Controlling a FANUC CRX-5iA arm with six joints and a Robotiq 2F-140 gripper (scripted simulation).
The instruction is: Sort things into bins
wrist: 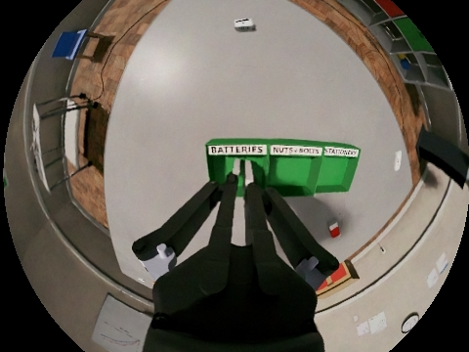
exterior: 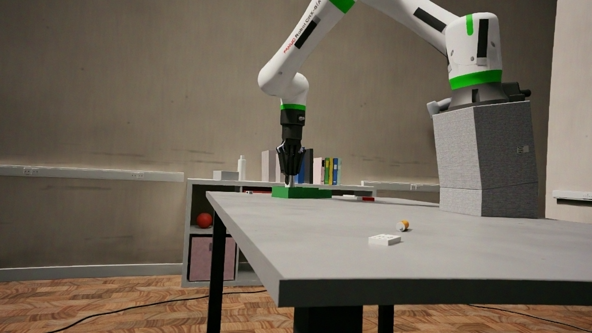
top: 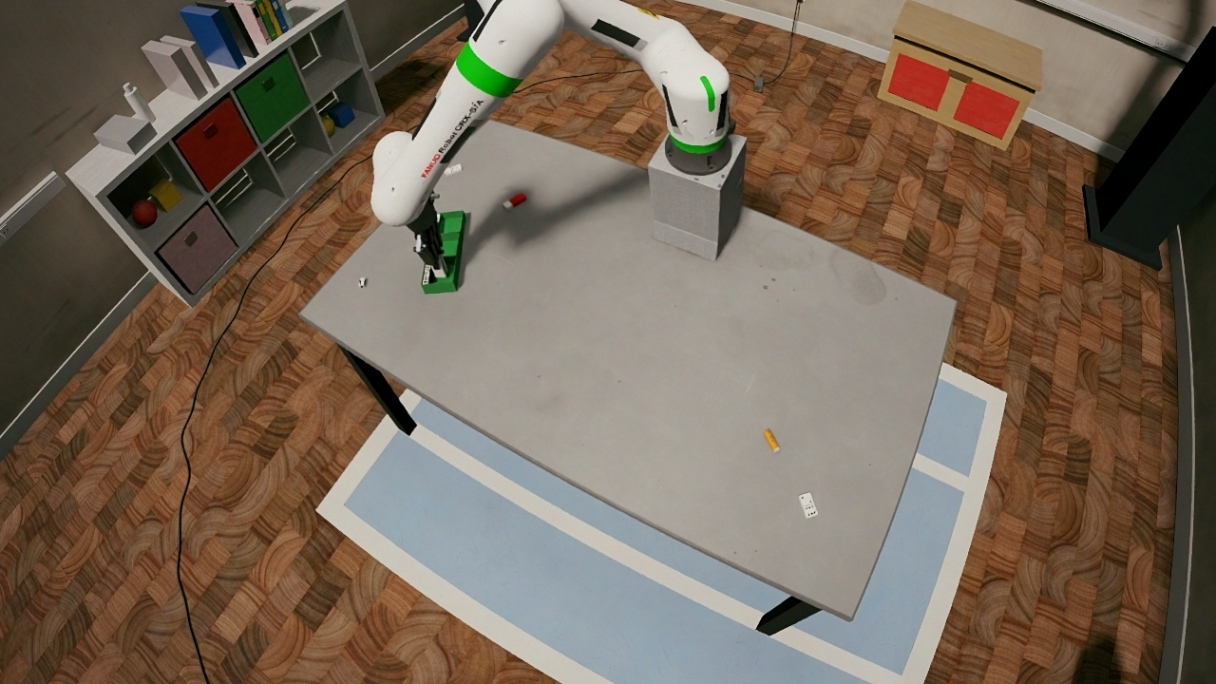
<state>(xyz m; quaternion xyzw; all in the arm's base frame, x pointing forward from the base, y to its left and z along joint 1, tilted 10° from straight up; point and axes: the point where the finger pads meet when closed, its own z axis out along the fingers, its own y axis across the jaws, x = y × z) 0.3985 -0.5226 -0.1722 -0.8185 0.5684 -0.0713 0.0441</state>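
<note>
The red piece lies 29 cm behind my hand, 4 cm to the left of it and 4 cm below it. The rest, counted from my hand: orange cylinder: 10 cm ahead, 88 cm to the left, 4 cm below.
</note>
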